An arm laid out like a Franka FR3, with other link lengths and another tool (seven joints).
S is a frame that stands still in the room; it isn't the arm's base.
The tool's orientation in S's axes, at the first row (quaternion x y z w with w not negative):
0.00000, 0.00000, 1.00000, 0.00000
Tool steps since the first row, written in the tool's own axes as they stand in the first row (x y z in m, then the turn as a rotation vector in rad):
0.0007, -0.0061, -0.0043, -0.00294, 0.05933, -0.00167
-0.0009, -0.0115, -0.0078, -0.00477, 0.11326, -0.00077
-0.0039, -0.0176, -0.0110, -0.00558, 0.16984, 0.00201
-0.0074, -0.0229, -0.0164, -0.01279, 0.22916, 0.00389
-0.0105, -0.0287, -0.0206, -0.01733, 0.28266, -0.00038
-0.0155, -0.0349, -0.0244, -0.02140, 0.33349, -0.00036
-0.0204, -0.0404, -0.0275, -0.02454, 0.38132, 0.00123
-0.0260, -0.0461, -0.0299, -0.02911, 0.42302, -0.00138
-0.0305, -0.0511, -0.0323, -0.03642, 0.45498, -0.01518
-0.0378, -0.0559, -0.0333, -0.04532, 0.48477, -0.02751
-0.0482, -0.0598, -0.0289, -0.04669, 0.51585, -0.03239
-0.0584, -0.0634, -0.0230, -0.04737, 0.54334, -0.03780
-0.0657, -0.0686, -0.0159, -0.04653, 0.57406, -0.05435
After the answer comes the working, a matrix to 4 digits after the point.
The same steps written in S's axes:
-0.0007, 0.0061, -0.0043, 0.00294, -0.05933, -0.00167
0.0009, 0.0115, -0.0078, 0.00477, -0.11326, -0.00077
0.0039, 0.0176, -0.0110, 0.00558, -0.16984, 0.00201
0.0074, 0.0229, -0.0164, 0.01279, -0.22916, 0.00389
0.0105, 0.0287, -0.0206, 0.01733, -0.28266, -0.00038
0.0155, 0.0349, -0.0244, 0.02140, -0.33349, -0.00036
0.0204, 0.0404, -0.0275, 0.02454, -0.38132, 0.00123
0.0260, 0.0461, -0.0299, 0.02911, -0.42302, -0.00138
0.0305, 0.0511, -0.0323, 0.03642, -0.45498, -0.01518
0.0378, 0.0559, -0.0333, 0.04532, -0.48477, -0.02751
0.0482, 0.0598, -0.0289, 0.04669, -0.51585, -0.03239
0.0584, 0.0634, -0.0230, 0.04737, -0.54334, -0.03780
0.0657, 0.0686, -0.0159, 0.04653, -0.57406, -0.05435

The tool's axes in the first row as the columns of a matrix, in S's axes (rounded; the answer above uses it unrounded):
-1.0000, 0.0000, 0.0000
0.0000, -1.0000, 0.0000
0.0000, 0.0000, 1.0000

